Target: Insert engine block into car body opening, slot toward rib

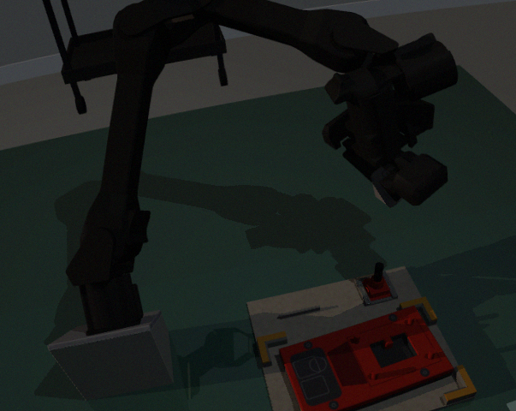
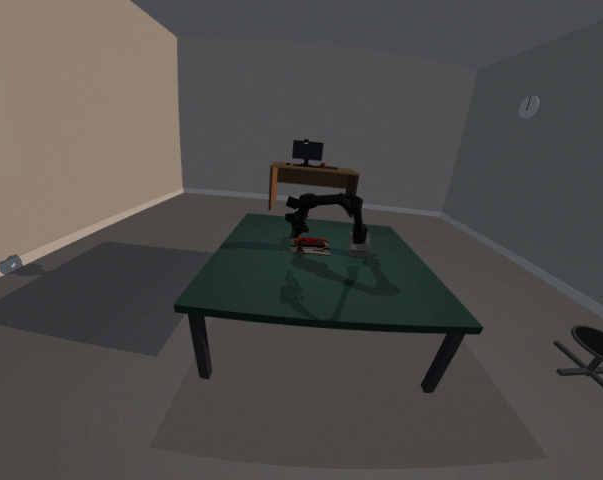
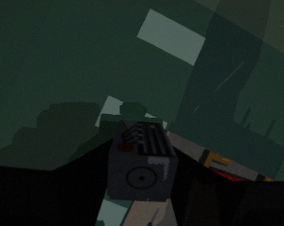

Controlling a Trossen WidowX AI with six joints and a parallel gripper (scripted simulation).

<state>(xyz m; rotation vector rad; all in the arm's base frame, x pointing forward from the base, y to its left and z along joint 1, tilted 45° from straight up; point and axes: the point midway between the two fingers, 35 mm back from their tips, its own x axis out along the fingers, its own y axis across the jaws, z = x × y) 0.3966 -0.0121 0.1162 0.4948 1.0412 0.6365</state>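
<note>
Right now my gripper tip is 5 cm past the grey holder, 8 cm to the left of it and 8 cm above it. Also, from my gripper tip: engine block (1 cm to the right, 1 cm above).
</note>
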